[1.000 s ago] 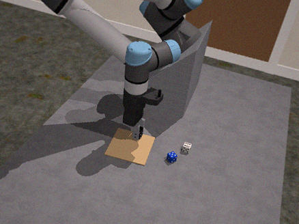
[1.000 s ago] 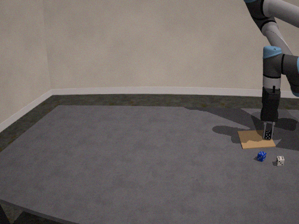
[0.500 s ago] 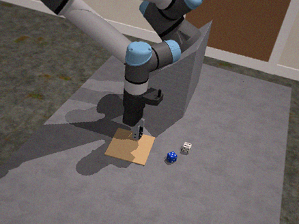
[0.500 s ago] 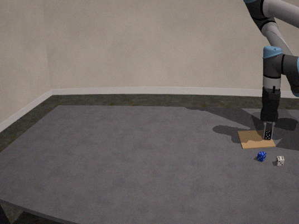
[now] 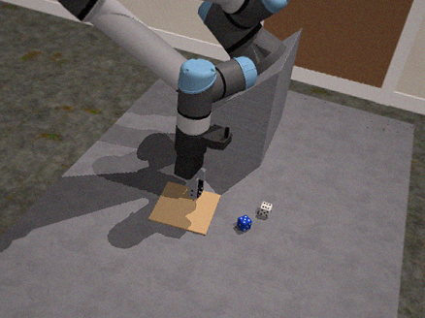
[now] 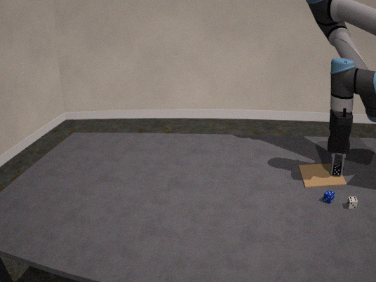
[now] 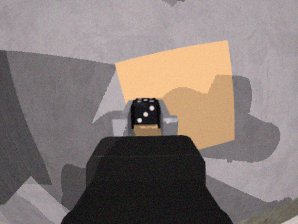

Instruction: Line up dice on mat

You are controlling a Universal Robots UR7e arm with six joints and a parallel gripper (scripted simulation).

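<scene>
The black die is 10 mm below my hand. From my hand the other things lie so: white die (170 mm to the left, 30 mm behind, 20 mm below); then tan mat (50 mm ahead, 30 mm below); then blue die (150 mm to the left, 30 mm ahead, 20 mm below).
</scene>
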